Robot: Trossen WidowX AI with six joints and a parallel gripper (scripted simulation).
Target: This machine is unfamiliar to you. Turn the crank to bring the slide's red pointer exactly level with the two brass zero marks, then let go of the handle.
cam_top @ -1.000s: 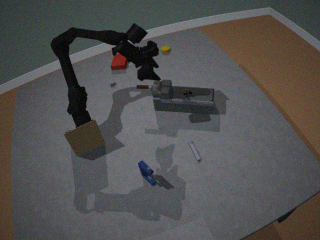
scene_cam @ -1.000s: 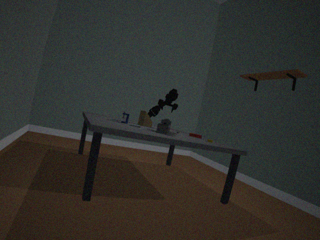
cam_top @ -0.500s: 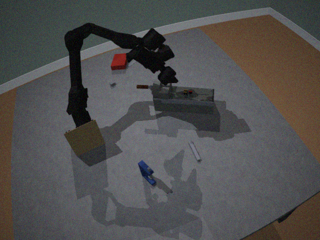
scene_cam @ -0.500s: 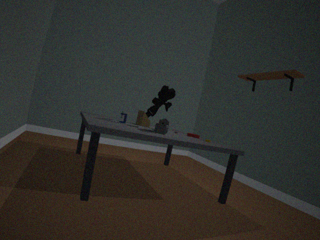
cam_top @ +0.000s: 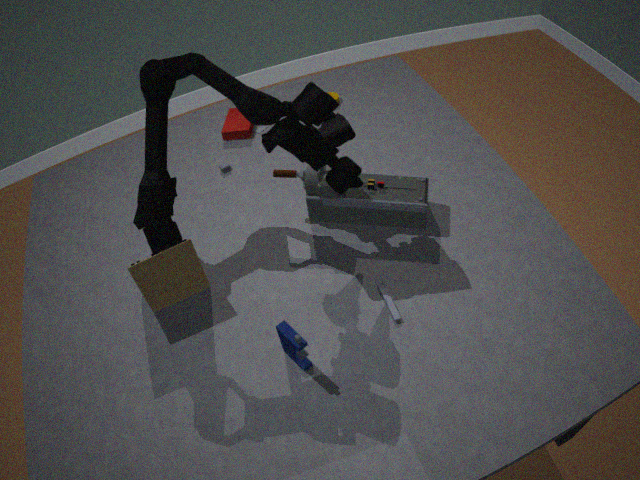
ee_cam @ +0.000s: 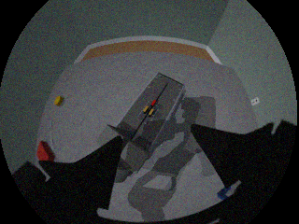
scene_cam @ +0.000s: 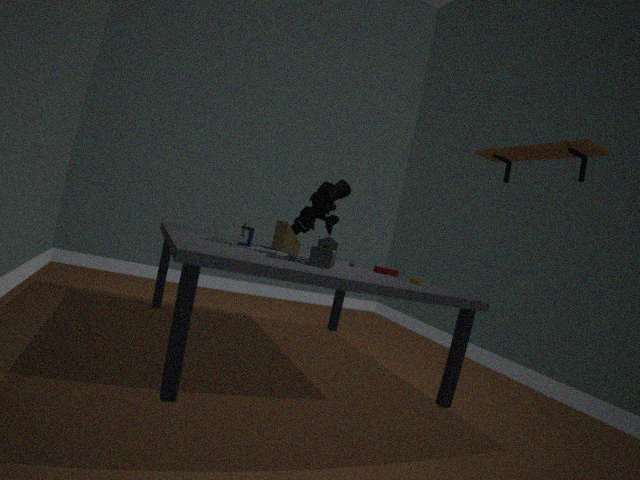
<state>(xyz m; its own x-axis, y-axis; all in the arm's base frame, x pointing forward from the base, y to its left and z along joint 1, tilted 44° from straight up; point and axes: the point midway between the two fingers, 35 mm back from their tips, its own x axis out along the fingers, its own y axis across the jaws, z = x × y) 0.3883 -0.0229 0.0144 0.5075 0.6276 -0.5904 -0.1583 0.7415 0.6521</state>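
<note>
Now: the brown crank handle 110 mm behind my gripper tip, 90 mm to the left of it and 30 mm below it. Round my gripper tip: grey bar 230 mm to the right, 140 mm below, 20 mm behind; then blue clamp-like part 270 mm to the right, 230 mm behind, 90 mm below; then red pointer 70 mm ahead, 60 mm below.
</note>
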